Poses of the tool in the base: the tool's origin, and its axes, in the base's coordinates. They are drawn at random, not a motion.
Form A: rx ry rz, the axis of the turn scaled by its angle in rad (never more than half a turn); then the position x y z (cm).
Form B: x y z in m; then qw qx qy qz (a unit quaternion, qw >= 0). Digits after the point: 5 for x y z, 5 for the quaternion.
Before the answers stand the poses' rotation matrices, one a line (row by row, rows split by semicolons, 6 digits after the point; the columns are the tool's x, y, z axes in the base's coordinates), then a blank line. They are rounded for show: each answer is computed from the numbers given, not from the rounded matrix.
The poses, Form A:
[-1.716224 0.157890 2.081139 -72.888 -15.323 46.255]
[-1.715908 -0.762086 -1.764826 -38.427 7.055 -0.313]
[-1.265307 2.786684 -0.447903 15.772 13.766 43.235]
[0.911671 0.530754 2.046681 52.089 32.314 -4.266]
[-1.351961 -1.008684 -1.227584 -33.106 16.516 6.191]
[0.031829 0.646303 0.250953 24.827 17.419 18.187]
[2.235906 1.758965 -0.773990 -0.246 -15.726 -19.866]
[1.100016 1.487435 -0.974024 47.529 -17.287 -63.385]
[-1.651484 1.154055 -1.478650 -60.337 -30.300 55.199]
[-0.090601 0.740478 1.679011 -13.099 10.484 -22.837]
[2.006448 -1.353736 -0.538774 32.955 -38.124 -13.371]
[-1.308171 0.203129 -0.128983 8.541 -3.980 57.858]
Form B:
-0.136510 -0.398378 -0.907006; 0.256981 -0.898475 0.355953; -0.956726 -0.184493 0.225027
-0.026670 0.729909 0.683024; -0.003302 -0.683328 0.730104; 0.999639 0.017217 0.020635
-0.664336 -0.729648 0.162082; -0.743689 0.623598 -0.240939; 0.074727 -0.280604 -0.956910
-0.406660 -0.509076 0.758597; 0.813574 -0.579541 0.047216; 0.415602 0.636375 0.649847
0.134086 0.979766 0.148591; -0.044220 -0.143880 0.988607; 0.989983 -0.139129 0.024033
0.769152 -0.221406 0.599487; 0.241165 0.969269 0.048558; -0.591815 0.107227 0.798910
0.158192 0.946920 -0.279855; 0.846047 -0.276117 -0.456031; -0.509097 -0.164630 -0.844818
-0.082485 0.964590 0.250523; 0.155979 0.260777 -0.952715; -0.984310 -0.039508 -0.171966
-0.014312 -0.194964 0.980706; -0.903981 -0.416652 -0.096023; 0.427334 -0.887913 -0.170281
-0.260268 -0.906709 0.331872; 0.856493 -0.058132 0.512875; -0.445736 0.417731 0.791720
0.382404 -0.656659 -0.650051; -0.923755 -0.255659 -0.285159; 0.021061 0.709533 -0.704357
0.975075 -0.020218 0.220952; -0.208571 0.256126 0.943874; -0.075675 -0.966432 0.245525

[-0.72888 -0.15323 0.46255 0.21797 -0.61987 0.05703 0.75167]
[-0.38427 0.07055 -0.00313 0.27867 -0.63954 -0.28404 -0.65777]
[0.15772 0.13766 0.43235 0.02425 -0.40895 0.90067 -0.14476]
[0.52089 0.32314 -0.04266 0.40732 0.36161 0.21052 0.81180]
[-0.33106 0.16516 0.06191 0.50355 -0.55990 -0.41773 -0.50839]
[0.24827 0.17419 0.18187 0.94039 0.01560 0.31670 0.12297]
[-0.00246 -0.15726 -0.19866 0.09651 0.75484 0.59382 -0.26130]
[0.47529 -0.17287 -0.63385 0.50158 0.45517 0.61547 -0.40303]
[-0.60337 -0.30300 0.55199 0.31574 -0.62702 0.43816 -0.56140]
[-0.13099 0.10484 -0.22837 0.60690 -0.03919 0.32032 0.72631]
[0.32955 -0.38124 -0.13371 0.32496 0.76525 -0.51631 -0.20549]
[0.08541 -0.03980 0.57858 0.78688 -0.60692 0.09424 -0.05984]

